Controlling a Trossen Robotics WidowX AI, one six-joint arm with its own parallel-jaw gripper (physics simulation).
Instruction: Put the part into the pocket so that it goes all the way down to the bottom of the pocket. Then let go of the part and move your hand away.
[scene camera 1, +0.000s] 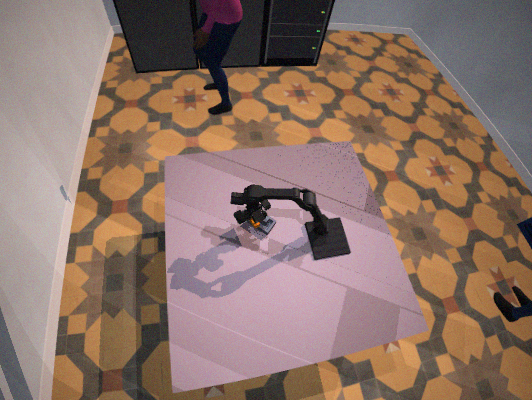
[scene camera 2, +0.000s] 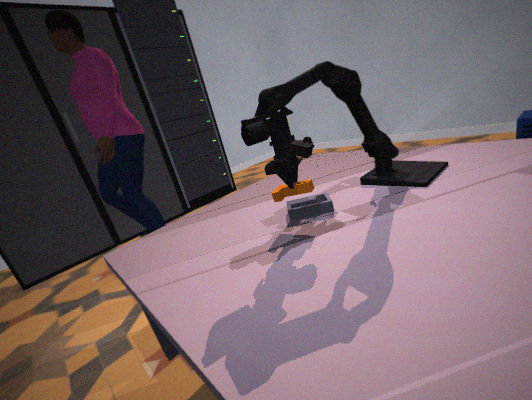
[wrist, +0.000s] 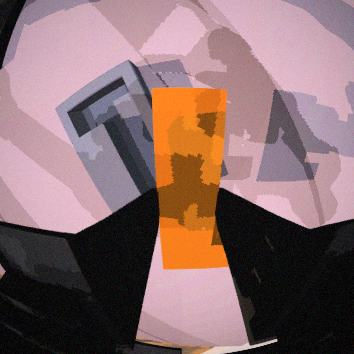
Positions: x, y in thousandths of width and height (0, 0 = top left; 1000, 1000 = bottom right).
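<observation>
My gripper (scene camera 2: 552, 466), which you'd also see in the wrist view (wrist: 527, 552), is holding an orange L-shaped block (wrist: 532, 346), and the orange L-shaped block touches nothing else. There's a grey pocket block (wrist: 309, 346) here too.
</observation>
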